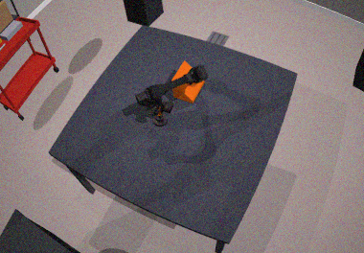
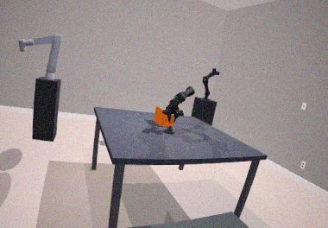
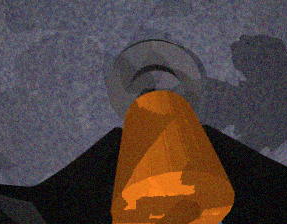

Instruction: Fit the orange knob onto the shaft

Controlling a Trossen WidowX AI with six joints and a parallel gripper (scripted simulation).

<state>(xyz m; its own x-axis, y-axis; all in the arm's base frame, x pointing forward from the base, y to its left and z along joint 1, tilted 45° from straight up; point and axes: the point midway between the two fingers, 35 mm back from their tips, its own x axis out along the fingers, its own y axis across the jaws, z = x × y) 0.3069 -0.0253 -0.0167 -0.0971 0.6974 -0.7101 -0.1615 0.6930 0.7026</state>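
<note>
My gripper tip is 6 cm above the round pedestal. The rest, counted from my gripper tip: orange knob: 2 cm above.
</note>
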